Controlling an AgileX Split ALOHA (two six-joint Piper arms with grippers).
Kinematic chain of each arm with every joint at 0, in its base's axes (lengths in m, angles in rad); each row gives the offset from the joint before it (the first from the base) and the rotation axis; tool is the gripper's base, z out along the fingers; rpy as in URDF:
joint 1: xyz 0 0 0.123 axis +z
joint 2: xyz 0 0 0 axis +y
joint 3: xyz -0.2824 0 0.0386 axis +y
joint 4: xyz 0.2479 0 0.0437 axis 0.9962 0 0.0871
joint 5: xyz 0 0 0 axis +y
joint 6: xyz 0.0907 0 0.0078 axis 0.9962 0 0.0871
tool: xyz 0 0 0 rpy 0 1.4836 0
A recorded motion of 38 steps. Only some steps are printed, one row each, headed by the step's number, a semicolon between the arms.
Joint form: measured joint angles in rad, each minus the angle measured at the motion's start. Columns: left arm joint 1, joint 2, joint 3, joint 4, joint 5, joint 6; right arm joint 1, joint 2, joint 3, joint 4, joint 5, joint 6.
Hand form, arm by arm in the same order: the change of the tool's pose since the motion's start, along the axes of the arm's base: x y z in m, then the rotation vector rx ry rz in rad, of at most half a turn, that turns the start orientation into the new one. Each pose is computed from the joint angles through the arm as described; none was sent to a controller.
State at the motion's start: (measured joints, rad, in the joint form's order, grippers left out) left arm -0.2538 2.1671 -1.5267 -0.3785 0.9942 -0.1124; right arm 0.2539 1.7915 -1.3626 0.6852 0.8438 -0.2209
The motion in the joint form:
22: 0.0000 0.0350 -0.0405 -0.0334 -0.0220 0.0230; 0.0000 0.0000 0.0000 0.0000 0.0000 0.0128
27: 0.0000 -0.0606 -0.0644 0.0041 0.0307 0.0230; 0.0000 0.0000 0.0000 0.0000 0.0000 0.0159
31: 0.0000 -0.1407 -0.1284 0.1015 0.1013 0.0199; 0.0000 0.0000 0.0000 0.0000 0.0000 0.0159
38: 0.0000 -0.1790 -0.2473 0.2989 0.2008 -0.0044; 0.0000 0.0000 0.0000 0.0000 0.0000 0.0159
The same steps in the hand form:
22: 0.0100 -0.0046 -0.0047 -0.0300 -0.0265 0.0030; 0.0000 0.0000 0.0000 0.0038 0.0072 -0.0098
27: 0.0068 -0.0020 0.0410 -0.0255 -0.1004 -0.0336; 0.0000 0.0000 0.0000 0.0048 0.0090 -0.0122
31: 0.0050 0.0050 0.0885 0.0346 -0.1932 -0.0901; 0.0000 0.0000 0.0000 0.0048 0.0090 -0.0122
38: 0.0086 0.0200 0.1321 0.1999 -0.2853 -0.1383; 0.0000 0.0000 0.0000 0.0048 0.0090 -0.0122

